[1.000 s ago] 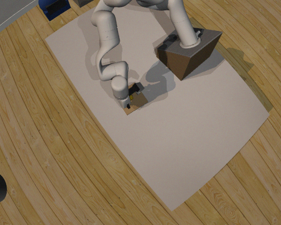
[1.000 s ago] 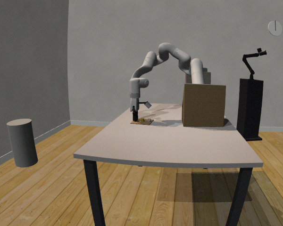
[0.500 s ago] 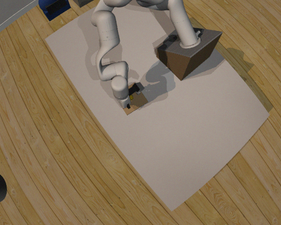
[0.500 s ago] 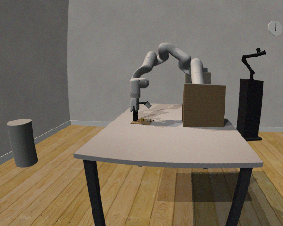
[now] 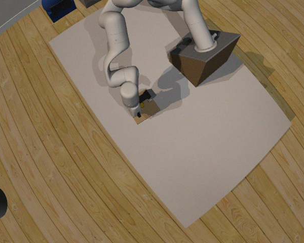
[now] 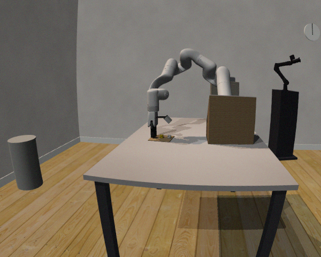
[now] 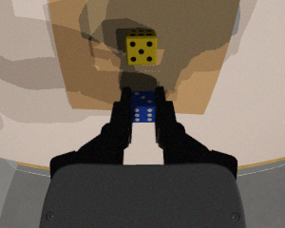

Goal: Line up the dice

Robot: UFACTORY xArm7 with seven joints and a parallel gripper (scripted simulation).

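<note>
My hand is 10 mm above the blue die. From my hand the other things lie so: yellow die: 50 mm behind, 10 mm to the left, 20 mm below; then brown mat: 50 mm behind, 10 mm to the left, 30 mm below; then white die: 100 mm behind, 20 mm to the left, 20 mm below.
</note>
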